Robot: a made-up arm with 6 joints. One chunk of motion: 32 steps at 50 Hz.
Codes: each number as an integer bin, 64 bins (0 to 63) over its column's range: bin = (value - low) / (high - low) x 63, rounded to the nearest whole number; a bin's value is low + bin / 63 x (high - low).
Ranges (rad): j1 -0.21..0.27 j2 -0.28..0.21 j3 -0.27..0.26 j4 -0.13..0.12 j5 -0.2..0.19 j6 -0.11..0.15
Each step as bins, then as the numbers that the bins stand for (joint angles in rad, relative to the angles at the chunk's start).
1 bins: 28 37 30 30 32 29
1 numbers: 0.0033 0.0078 -0.0176 -0.0110 -0.0019 0.0097
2 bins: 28 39 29 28 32 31
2 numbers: 0.0033 0.0233 -0.0260 -0.0189 -0.0019 0.0179
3 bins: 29 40 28 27 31 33
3 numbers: 0.0110 0.0311 -0.0344 -0.0229 -0.0081 0.0262
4 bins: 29 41 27 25 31 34
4 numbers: 0.0110 0.0389 -0.0429 -0.0308 -0.0081 0.0303
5 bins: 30 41 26 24 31 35
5 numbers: 0.0186 0.0389 -0.0513 -0.0348 -0.0081 0.0344
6 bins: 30 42 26 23 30 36
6 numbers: 0.0186 0.0467 -0.0513 -0.0387 -0.0143 0.0386
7 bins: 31 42 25 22 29 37
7 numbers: 0.0262 0.0467 -0.0597 -0.0427 -0.0205 0.0427
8 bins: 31 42 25 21 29 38
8 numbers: 0.0262 0.0467 -0.0597 -0.0467 -0.0205 0.0468
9 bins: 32 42 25 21 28 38
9 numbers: 0.0338 0.0467 -0.0597 -0.0467 -0.0267 0.0468
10 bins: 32 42 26 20 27 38
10 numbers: 0.0338 0.0467 -0.0513 -0.0506 -0.0329 0.0468
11 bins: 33 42 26 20 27 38
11 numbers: 0.0414 0.0467 -0.0513 -0.0506 -0.0329 0.0468
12 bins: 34 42 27 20 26 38
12 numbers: 0.0490 0.0467 -0.0429 -0.0506 -0.0390 0.0468
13 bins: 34 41 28 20 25 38
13 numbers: 0.0490 0.0389 -0.0344 -0.0506 -0.0452 0.0468
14 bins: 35 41 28 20 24 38
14 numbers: 0.0567 0.0389 -0.0344 -0.0506 -0.0514 0.0468
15 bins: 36 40 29 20 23 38
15 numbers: 0.0643 0.0311 -0.0260 -0.0506 -0.0576 0.0468
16 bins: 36 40 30 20 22 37
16 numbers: 0.0643 0.0311 -0.0176 -0.0506 -0.0638 0.0427
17 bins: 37 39 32 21 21 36
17 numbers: 0.0719 0.0233 -0.0008 -0.0467 -0.0700 0.0386
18 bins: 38 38 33 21 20 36
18 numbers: 0.0795 0.0156 0.0076 -0.0467 -0.0762 0.0386
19 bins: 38 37 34 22 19 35
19 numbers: 0.0795 0.0078 0.0160 -0.0427 -0.0824 0.0344
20 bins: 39 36 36 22 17 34
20 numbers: 0.0871 0.0000 0.0329 -0.0427 -0.0948 0.0303
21 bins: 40 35 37 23 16 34
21 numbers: 0.0948 -0.0078 0.0413 -0.0387 -0.1010 0.0303
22 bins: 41 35 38 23 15 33
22 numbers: 0.1024 -0.0078 0.0497 -0.0387 -0.1071 0.0262
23 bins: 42 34 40 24 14 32
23 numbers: 0.1100 -0.0156 0.0665 -0.0348 -0.1133 0.0221
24 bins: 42 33 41 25 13 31
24 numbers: 0.1100 -0.0233 0.0749 -0.0308 -0.1195 0.0179
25 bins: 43 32 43 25 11 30
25 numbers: 0.1176 -0.0311 0.0917 -0.0308 -0.1319 0.0138
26 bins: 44 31 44 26 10 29
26 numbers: 0.1252 -0.0389 0.1002 -0.0268 -0.1381 0.0097
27 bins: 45 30 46 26 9 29
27 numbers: 0.1329 -0.0467 0.1170 -0.0268 -0.1443 0.0097
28 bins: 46 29 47 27 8 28
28 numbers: 0.1405 -0.0544 0.1254 -0.0229 -0.1505 0.0056
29 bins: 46 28 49 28 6 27
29 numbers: 0.1405 -0.0622 0.1422 -0.0189 -0.1629 0.0014
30 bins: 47 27 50 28 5 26
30 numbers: 0.1481 -0.0700 0.1506 -0.0189 -0.1690 -0.0027
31 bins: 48 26 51 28 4 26
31 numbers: 0.1557 -0.0778 0.1590 -0.0189 -0.1752 -0.0027
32 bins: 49 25 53 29 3 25
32 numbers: 0.1633 -0.0856 0.1759 -0.0149 -0.1814 -0.0068
